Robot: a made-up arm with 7 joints.
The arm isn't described. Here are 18 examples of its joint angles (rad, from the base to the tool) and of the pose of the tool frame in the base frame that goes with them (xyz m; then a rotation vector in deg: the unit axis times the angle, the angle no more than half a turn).
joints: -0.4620 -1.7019 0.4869 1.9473 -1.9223 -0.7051 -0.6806
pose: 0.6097 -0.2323 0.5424 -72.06 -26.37 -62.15
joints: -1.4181 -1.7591 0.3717 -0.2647 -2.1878 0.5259 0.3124
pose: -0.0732 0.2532 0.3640 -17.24 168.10 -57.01
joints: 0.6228 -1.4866 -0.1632 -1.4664 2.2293 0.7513 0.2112
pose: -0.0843 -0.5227 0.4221 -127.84 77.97 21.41
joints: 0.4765 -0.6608 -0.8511 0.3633 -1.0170 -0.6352 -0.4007
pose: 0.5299 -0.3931 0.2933 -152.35 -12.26 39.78
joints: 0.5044 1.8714 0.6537 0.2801 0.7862 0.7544 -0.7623
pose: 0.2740 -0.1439 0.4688 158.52 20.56 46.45
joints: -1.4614 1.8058 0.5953 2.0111 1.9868 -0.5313 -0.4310
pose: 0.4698 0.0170 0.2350 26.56 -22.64 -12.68
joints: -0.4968 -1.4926 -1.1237 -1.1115 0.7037 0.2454 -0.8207
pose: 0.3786 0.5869 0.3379 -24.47 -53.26 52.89
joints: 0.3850 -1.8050 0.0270 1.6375 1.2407 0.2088 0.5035
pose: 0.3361 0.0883 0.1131 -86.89 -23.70 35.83
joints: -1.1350 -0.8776 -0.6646 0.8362 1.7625 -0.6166 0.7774
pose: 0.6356 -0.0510 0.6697 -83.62 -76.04 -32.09
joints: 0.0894 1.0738 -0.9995 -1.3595 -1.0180 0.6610 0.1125
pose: 0.2303 -0.5185 0.5531 105.52 -83.26 -25.32
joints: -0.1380 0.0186 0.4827 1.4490 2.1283 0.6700 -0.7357
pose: 0.4249 0.1335 0.4005 39.64 -5.02 11.89
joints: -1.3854 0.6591 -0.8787 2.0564 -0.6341 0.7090 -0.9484
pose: -0.5284 -0.0677 0.1002 -11.79 115.68 15.37
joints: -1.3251 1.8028 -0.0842 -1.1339 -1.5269 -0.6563 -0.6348
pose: 0.5340 0.0117 0.0381 -0.88 -11.72 -15.40
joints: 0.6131 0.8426 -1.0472 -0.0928 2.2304 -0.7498 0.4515
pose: 0.4692 -0.5696 -0.1170 122.14 8.84 -109.32
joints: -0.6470 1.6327 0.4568 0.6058 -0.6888 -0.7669 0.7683
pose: 0.0925 0.2342 0.2091 15.25 -54.75 25.62
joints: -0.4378 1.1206 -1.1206 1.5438 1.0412 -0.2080 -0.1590
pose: 0.4933 -0.2833 0.3933 -14.24 -50.83 -28.00
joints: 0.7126 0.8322 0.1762 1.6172 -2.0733 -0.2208 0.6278
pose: 0.3376 -0.3918 -0.2390 69.26 37.11 -129.83
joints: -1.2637 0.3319 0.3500 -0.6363 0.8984 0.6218 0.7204
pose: -0.3654 -0.4210 0.4340 -21.86 116.11 131.40
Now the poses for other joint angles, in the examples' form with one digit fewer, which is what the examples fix.
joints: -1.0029 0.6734 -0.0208 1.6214 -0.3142 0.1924 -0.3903
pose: -0.322 -0.052 -0.142 -23.4 57.9 54.1
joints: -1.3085 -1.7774 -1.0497 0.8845 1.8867 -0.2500 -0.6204
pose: 0.613 -0.286 -0.206 -96.7 29.3 25.3
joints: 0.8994 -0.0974 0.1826 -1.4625 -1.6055 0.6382 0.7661
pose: 0.260 0.129 0.391 56.1 -0.7 20.8
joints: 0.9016 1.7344 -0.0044 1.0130 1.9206 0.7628 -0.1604
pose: 0.594 -0.070 0.080 158.6 36.0 -39.3
